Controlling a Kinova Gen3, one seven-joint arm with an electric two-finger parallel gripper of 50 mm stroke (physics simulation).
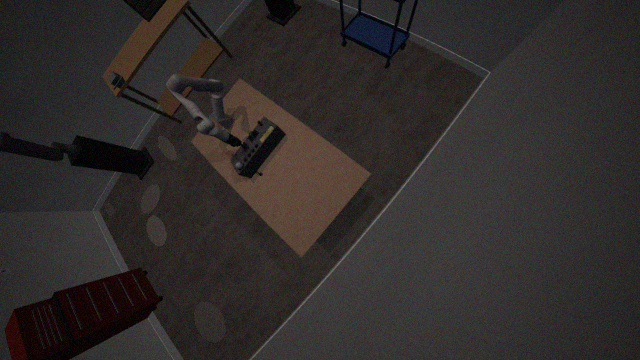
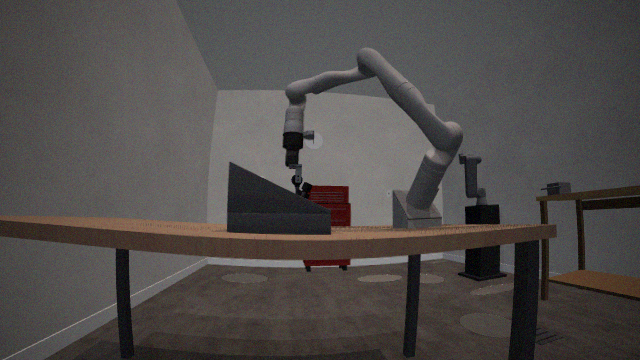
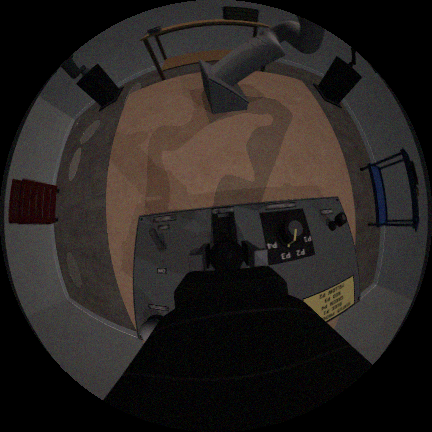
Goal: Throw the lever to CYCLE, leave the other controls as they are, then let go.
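Pixels of known places: gripper, fingertip midpoint: [image 1: 239, 143] [image 2: 298, 183] [image 3: 225, 250]; arm's base, link origin: [image 1: 219, 116] [image 2: 417, 201] [image 3: 221, 76].
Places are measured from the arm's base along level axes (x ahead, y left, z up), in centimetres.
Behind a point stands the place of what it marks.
The dark grey control box [image 1: 263, 154] @[x 63.1, y 2.9, z -2.1 cm] [image 2: 270, 215] @[x 51.5, y 28.1, z -5.3 cm] [image 3: 187, 230] @[x 42.3, y -10.0, z -1.9 cm] with a sloping face stands on the table. My gripper [image 2: 297, 175] @[x 44.5, y -3.1, z 6.6 cm] [image 3: 225, 250] @[x 44.5, y -3.1, z 6.6 cm] is shut on the lever's black ball knob [image 3: 226, 257] @[x 44.6, y -3.1, z 9.8 cm], with one fingertip on each side. A dark slot [image 3: 224, 226] @[x 42.0, y -3.1, z -1.8 cm] runs from the knob towards the panel edge nearest the arm base. No CYCLE marking can be read; my gripper hides part of the panel. A rotary selector [image 3: 290, 231] @[x 43.5, y 7.7, z 2.6 cm] with a yellow pointer, a small toggle [image 3: 158, 239] @[x 43.5, y -14.6, z 1.4 cm] and a black-knobbed control [image 3: 337, 221] @[x 42.9, y 19.7, z 2.6 cm] sit on the panel.
A yellow label [image 1: 267, 134] @[x 59.9, y 18.1, z 6.6 cm] [image 3: 331, 297] @[x 57.7, y 17.5, z 5.6 cm] lies on the panel beside my gripper. A pale dome [image 1: 238, 165] @[x 60.4, y -15.0, z 10.4 cm] [image 3: 149, 327] @[x 56.8, y -15.3, z 9.4 cm] is at one panel end. The arm base [image 2: 417, 217] @[x 3.0, y 6.3, z -6.0 cm] [image 3: 225, 97] @[x 8.1, y 0.2, z -3.3 cm] stands on the same table [image 1: 300, 200] @[x 111.7, y -4.8, z -9.8 cm] [image 2: 450, 239] @[x 13.3, y 43.5, z -11.0 cm]. A red tool cabinet [image 1: 100, 310] stands farther off.
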